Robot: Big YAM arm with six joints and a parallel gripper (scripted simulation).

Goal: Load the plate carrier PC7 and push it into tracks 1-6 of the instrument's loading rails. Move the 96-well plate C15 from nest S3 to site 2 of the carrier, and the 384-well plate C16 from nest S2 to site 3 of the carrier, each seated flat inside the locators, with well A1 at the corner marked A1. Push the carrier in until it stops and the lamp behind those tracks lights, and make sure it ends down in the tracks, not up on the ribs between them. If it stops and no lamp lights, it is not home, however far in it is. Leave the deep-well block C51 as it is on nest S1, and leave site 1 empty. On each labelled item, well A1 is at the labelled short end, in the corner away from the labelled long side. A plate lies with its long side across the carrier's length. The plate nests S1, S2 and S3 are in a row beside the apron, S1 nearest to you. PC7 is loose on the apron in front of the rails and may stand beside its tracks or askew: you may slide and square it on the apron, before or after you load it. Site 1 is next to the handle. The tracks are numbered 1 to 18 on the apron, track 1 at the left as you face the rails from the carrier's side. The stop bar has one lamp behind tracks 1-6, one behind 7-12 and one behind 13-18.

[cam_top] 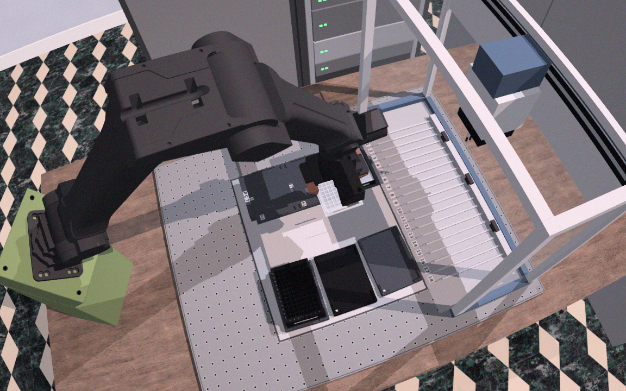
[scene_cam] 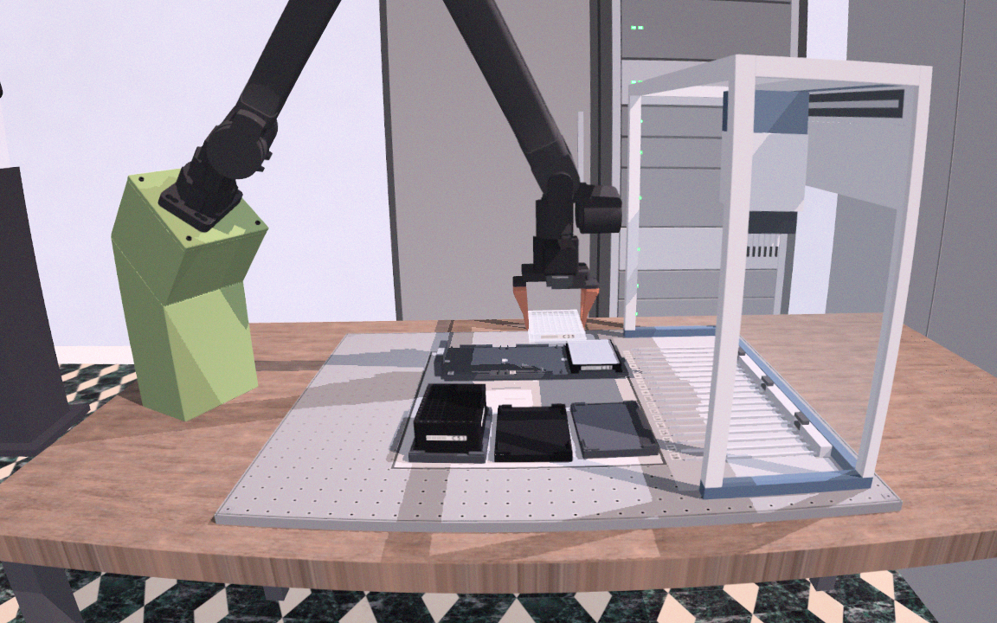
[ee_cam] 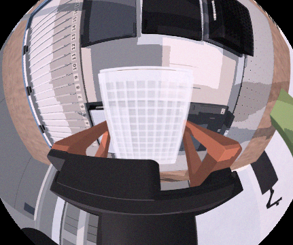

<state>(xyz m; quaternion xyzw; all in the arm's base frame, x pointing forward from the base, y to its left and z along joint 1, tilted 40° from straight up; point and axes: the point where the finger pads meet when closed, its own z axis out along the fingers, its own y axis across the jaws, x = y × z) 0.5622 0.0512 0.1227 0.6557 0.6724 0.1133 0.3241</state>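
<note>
My hand is 3 cm past the dark carrier PC7, 8 cm to the right of it and 8 cm above it. From my hand the other things lie so: nest S2: 6 cm behind, 18 cm to the right, 10 cm below; white 96-well plate C15: right at my hand; nest S3: 5 cm ahead, 18 cm to the right, 10 cm below.
</note>
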